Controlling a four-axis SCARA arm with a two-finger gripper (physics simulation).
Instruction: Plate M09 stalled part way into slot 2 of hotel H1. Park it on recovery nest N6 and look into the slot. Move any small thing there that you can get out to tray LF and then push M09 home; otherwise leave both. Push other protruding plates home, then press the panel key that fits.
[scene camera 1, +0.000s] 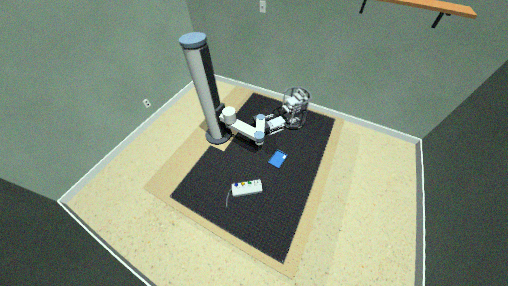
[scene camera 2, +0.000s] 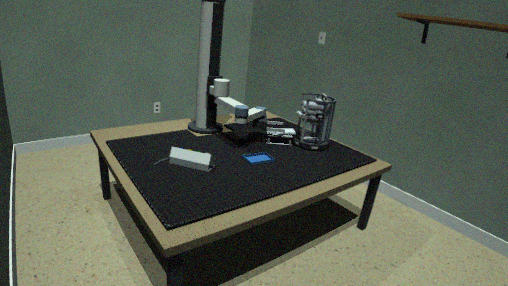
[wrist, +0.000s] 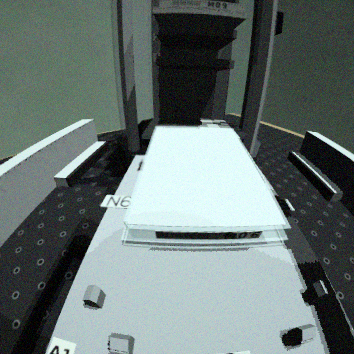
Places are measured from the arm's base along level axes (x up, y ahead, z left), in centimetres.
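Where they show: gripper, fingertip midpoint: (scene camera 1: 276, 120) (scene camera 2: 283, 127) (wrist: 200, 135); arm's base, link origin: (scene camera 1: 218, 134) (scene camera 2: 205, 128).
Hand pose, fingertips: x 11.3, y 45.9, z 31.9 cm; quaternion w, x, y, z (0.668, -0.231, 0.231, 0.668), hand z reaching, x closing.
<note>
Each offset is from my fingertips to the top centre of the thing. "pt": to the spot under its first point. Level surfaces: height alone.
My gripper (scene camera 1: 278, 123) (scene camera 2: 282, 129) (wrist: 200, 135) is open, one finger on each side of a white plate {dy +0.9, dx -1.5, dz +0.9 cm} (wrist: 205, 175) with gaps between. That plate lies on the pale board {dy -1.3, dx -3.0, dz -2.3 cm} (wrist: 200, 290) beside the N6 tag {pt dy -5.3, dx -4.0, dz +1.6 cm} (wrist: 118, 201); its blurred front label ends in "06". Plate M09 {dy +8.5, dx +10.7, dz +11.5 cm} (wrist: 195, 8) shows at the top of the wrist view, in hotel H1 (scene camera 1: 306, 112) (scene camera 2: 330, 122) (wrist: 260, 75), above dark shelves. The depth of its slot is hidden. A blue tray {dy +16.3, dx -8.3, dz -32.9 cm} (scene camera 1: 277, 159) (scene camera 2: 259, 159) lies on the mat; no LF mark is readable. The key panel {dy +5.9, dx -1.7, dz -68.7 cm} (scene camera 1: 247, 189) (scene camera 2: 190, 159) has blue, yellow, green and whitish keys.
The arm's column (scene camera 1: 204, 90) (scene camera 2: 204, 65) stands at the back left of the black mat {dx -10.0 cm} (scene camera 1: 220, 172) (scene camera 2: 175, 200). Small blocks (wrist: 94, 296) (wrist: 120, 343) rise from the pale board in front of the plate. The hotel's posts stand just beyond the board.
</note>
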